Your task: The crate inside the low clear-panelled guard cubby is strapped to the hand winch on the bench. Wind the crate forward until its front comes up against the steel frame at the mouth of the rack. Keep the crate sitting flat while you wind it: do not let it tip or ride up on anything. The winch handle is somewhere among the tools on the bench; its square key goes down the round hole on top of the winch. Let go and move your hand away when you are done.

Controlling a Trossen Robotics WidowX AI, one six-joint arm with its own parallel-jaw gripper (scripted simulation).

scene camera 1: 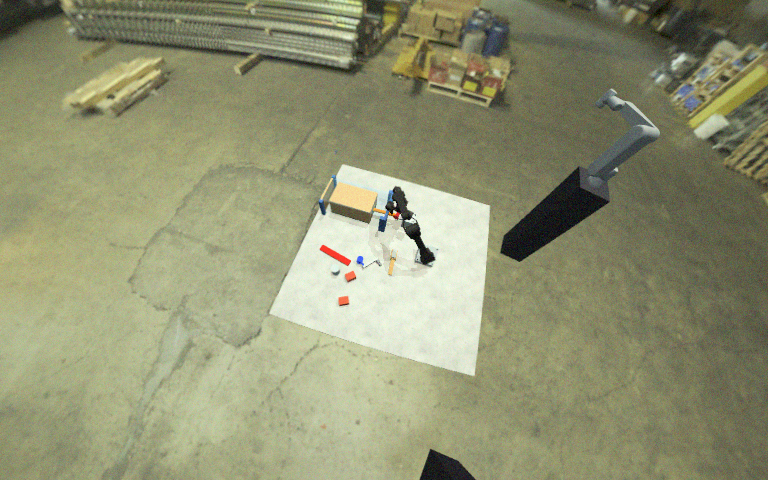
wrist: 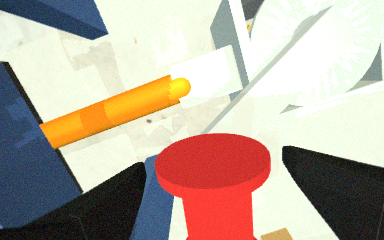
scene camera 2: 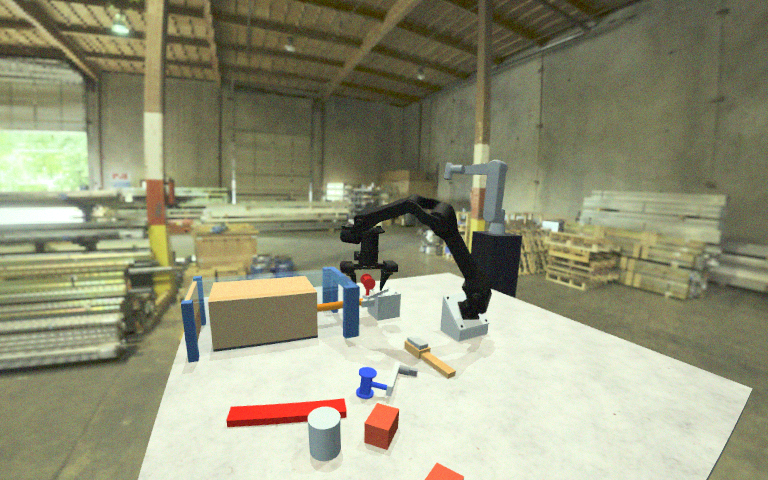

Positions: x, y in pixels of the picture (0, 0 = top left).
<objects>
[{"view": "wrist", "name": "gripper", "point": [212, 161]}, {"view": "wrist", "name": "grey winch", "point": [269, 34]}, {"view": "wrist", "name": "blue frame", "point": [42, 183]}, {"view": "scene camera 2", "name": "gripper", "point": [368, 291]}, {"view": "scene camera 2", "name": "red bar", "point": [256, 415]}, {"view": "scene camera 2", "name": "wooden brush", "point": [414, 345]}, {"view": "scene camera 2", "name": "grey winch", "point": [387, 306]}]
</objects>
